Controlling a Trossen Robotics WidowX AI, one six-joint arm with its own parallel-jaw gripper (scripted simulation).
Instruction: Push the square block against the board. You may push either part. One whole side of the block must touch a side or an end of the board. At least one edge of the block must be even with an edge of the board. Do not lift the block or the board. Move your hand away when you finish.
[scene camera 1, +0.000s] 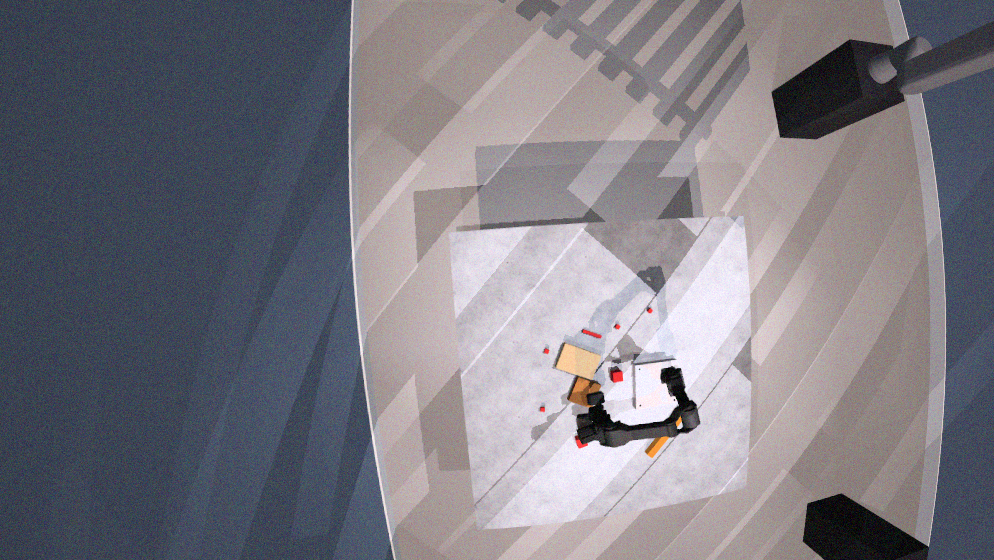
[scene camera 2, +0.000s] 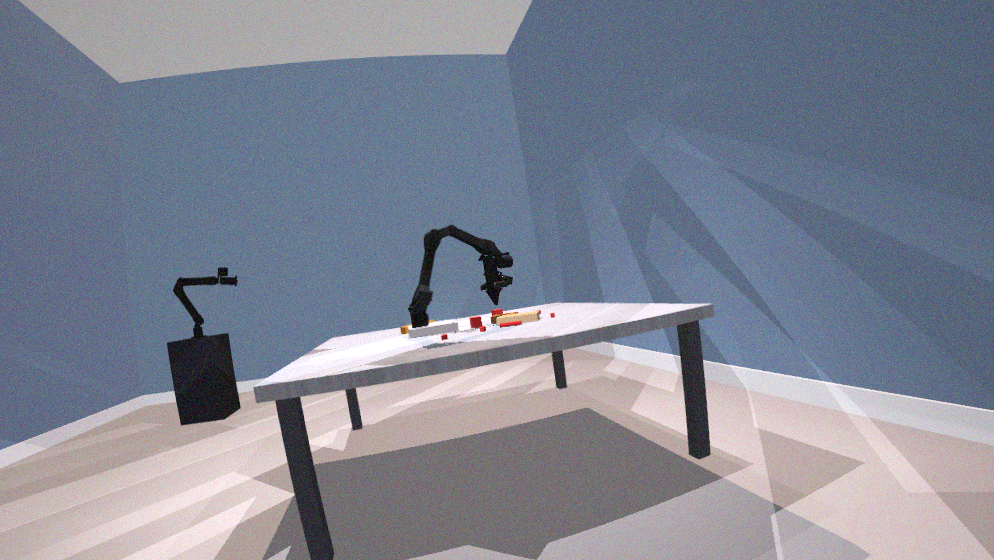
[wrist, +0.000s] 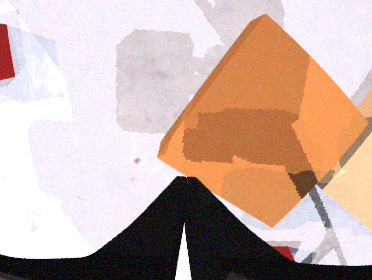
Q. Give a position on a tan board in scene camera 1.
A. At 576, 360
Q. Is my gripper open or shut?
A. Shut.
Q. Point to my gripper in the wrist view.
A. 185, 185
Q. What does my gripper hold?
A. Nothing.
